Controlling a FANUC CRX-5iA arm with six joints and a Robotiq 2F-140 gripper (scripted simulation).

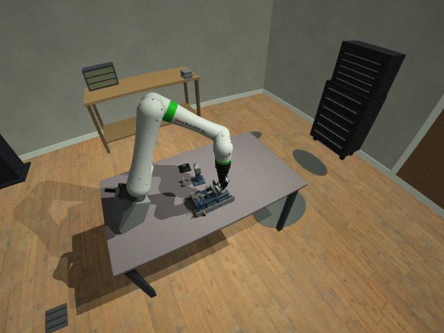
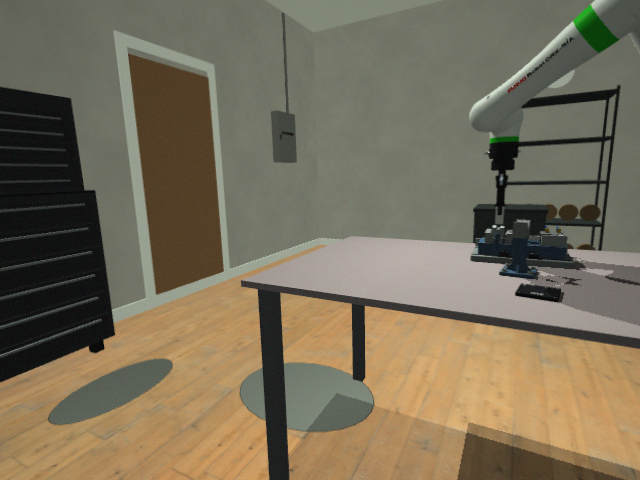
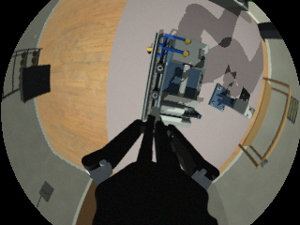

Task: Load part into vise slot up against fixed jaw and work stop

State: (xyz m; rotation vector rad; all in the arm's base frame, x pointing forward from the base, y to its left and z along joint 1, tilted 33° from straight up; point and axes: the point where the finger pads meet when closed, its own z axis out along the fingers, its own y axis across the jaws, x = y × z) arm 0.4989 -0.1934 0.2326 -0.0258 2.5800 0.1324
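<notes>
Now: the part 50 mm to the left of my hand and 50 mm below it. From my hand the other things lie so: air cylinder 170 mm behind, 60 mm to the left, 70 mm below; vise 70 mm behind, 60 mm to the left, 110 mm below; black infeed plate 130 mm behind, 450 mm to the left, 140 mm below.
</notes>
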